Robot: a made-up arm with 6 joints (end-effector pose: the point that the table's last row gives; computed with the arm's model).
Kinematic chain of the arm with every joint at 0, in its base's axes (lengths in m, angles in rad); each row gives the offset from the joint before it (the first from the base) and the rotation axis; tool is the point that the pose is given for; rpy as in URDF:
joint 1: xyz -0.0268 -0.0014 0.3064 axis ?
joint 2: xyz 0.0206 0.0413 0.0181 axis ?
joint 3: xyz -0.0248 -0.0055 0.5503 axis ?
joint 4: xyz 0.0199 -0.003 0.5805 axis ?
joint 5: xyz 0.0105 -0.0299 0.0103 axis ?
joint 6: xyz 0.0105 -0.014 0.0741 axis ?
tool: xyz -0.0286 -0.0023 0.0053 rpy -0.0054 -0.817 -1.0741
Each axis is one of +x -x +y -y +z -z.
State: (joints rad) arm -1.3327 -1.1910 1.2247 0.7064 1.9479 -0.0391
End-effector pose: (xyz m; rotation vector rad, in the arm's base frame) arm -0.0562 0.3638 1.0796 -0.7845 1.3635 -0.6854
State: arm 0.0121 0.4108 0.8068 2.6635 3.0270 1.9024
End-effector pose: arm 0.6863 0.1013 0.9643 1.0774 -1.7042 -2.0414
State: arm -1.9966 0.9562 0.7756 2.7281 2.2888 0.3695
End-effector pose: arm -0.3352 -0.9639 0.6046 0.0375 -0.1491 0.6259
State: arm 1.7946 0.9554 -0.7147 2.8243 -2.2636 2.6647
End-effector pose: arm -0.2415 0.6631 1.1889 -2.3516 -0.2445 0.8846
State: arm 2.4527 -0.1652 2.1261 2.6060 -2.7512 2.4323
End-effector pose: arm -0.3423 0.1818 0.5740 1.7480 0.0492 0.3782
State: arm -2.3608 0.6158 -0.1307 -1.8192 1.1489 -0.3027
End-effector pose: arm -0.4646 -0.3910 1.3699 -0.7502 -1.3221 0.7701
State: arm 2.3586 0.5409 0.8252 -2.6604 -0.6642 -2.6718
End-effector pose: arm -0.7426 0.6215 0.9303 -1.4924 0.2190 2.2790
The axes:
joint 1: +z
joint 2: +y
joint 3: +y
joint 4: +z
joint 5: +y
joint 6: +z

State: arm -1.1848 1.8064 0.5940 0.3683 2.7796 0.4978
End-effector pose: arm 0.2883 -0.7883 -0.2246 -1.1813 -1.7570 -1.8584
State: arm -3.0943 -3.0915 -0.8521 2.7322 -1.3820 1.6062
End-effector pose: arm -0.4105 -0.0930 -0.7347 0.5214 1.8069 0.4243
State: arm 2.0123 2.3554 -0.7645 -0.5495 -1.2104 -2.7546
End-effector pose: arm -0.5185 0.9617 -0.0201 -0.2662 -1.0877 -2.0147
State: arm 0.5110 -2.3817 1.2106 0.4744 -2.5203 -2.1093
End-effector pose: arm -0.7603 -0.4222 0.0998 2.4484 0.8568 -0.1783
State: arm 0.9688 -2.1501 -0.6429 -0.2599 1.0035 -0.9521
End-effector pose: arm -0.4314 -0.6029 -0.5702 1.4382 -0.3789 -1.3429
